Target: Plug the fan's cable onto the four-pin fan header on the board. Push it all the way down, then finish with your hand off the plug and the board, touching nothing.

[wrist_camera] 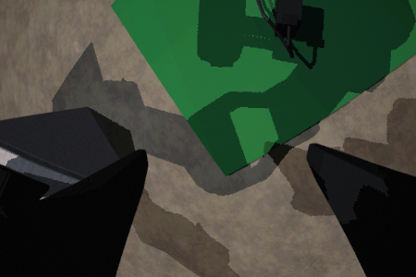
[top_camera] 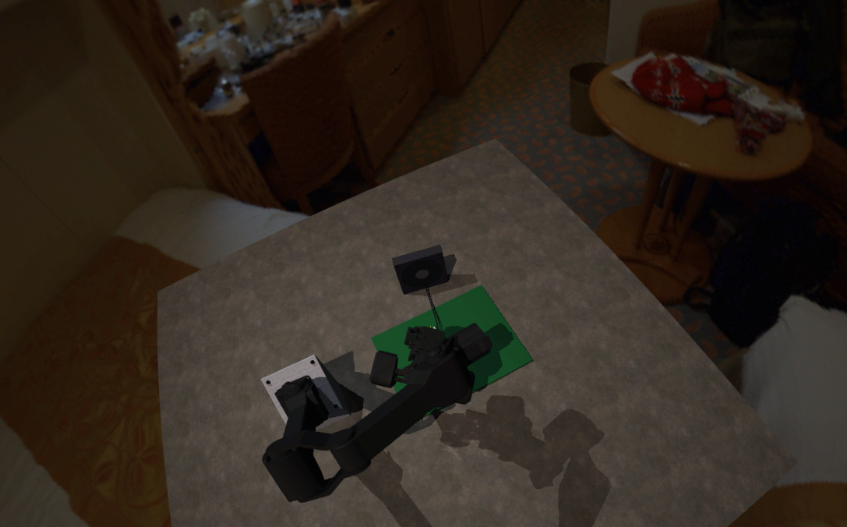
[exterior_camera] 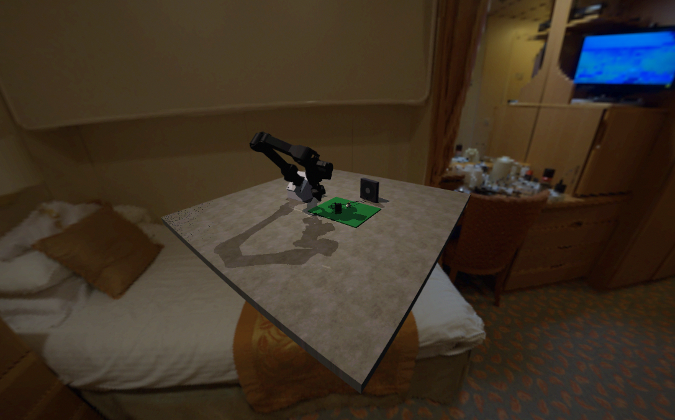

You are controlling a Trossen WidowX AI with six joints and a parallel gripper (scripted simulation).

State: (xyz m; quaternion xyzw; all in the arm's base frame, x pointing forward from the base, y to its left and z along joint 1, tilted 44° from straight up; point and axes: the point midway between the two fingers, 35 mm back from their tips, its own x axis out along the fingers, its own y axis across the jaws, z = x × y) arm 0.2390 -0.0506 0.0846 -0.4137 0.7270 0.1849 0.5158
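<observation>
The black plug lies 8 cm ahead of my gripper tip, 7 cm below it and 6 cm to the left of it. The rest, counted from my gripper tip: white four-pin header (14 cm to the left, 9 cm below, 9 cm ahead); black fan (28 cm to the left, 13 cm ahead, 3 cm below); green board (11 cm below, 10 cm ahead, 9 cm to the left).
</observation>
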